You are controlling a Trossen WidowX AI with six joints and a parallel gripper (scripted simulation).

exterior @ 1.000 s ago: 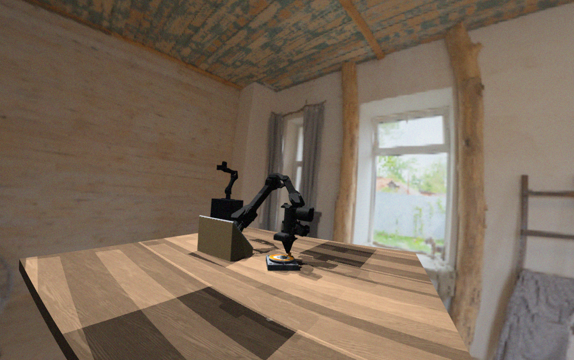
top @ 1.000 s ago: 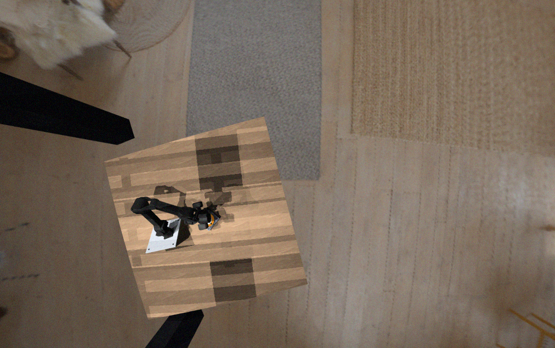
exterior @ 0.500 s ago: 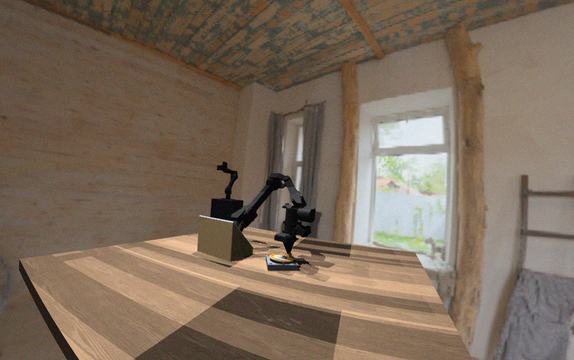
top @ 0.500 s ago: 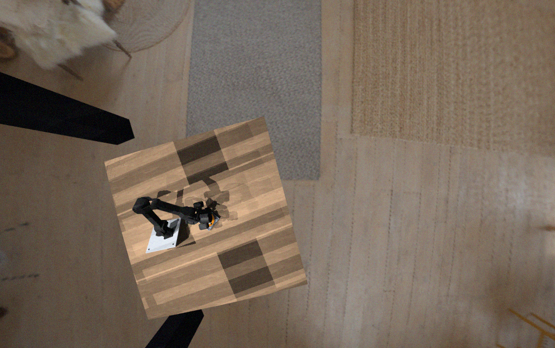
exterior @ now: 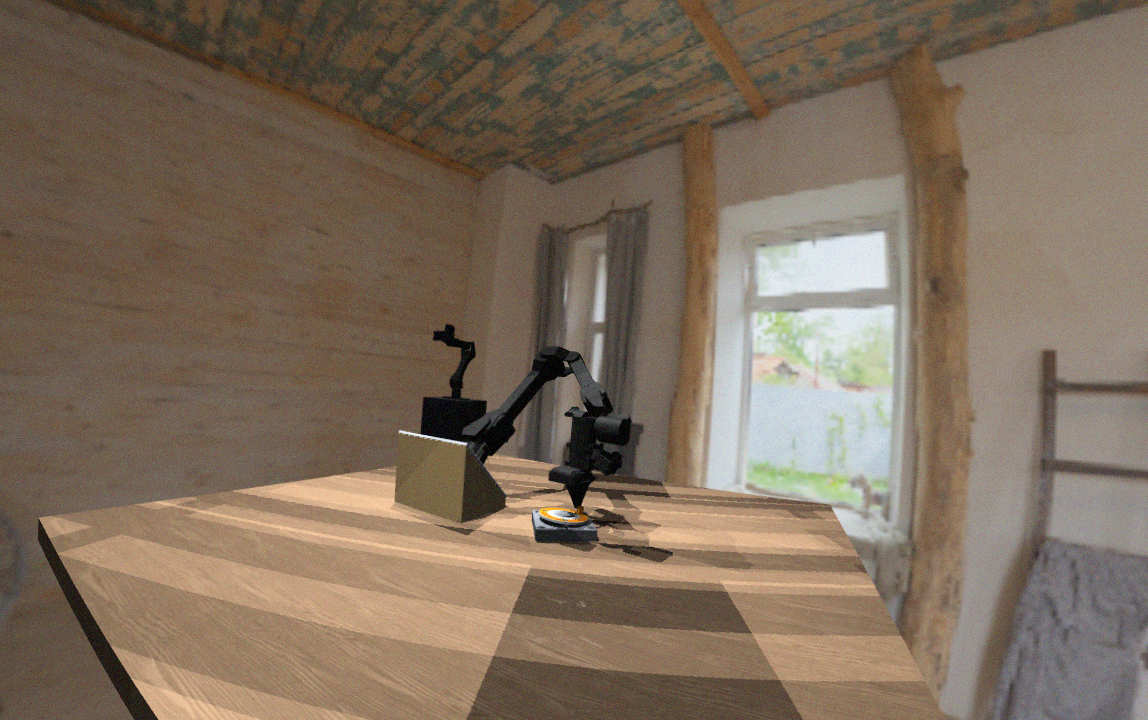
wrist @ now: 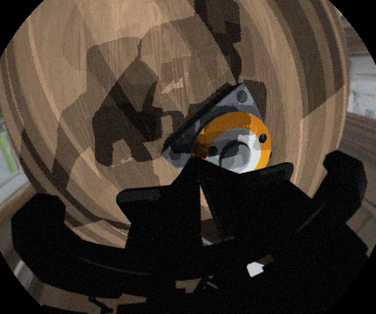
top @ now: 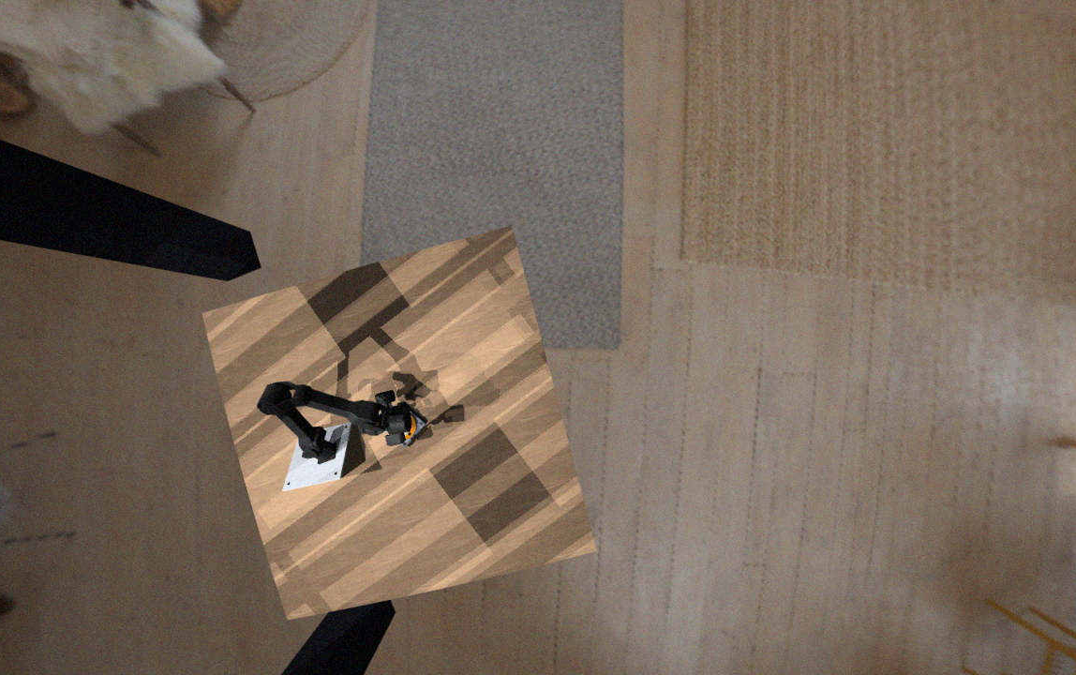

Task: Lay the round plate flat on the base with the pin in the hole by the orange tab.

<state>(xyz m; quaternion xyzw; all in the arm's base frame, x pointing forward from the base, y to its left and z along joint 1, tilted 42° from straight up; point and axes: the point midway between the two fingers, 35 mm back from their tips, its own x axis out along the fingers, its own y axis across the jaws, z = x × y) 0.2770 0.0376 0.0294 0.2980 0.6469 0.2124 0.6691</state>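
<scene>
My gripper tip is now 30 mm to the left of the round plate. From my gripper tip the other things lie so: dark base 50 mm to the right, 20 mm below, 10 mm behind.
</scene>
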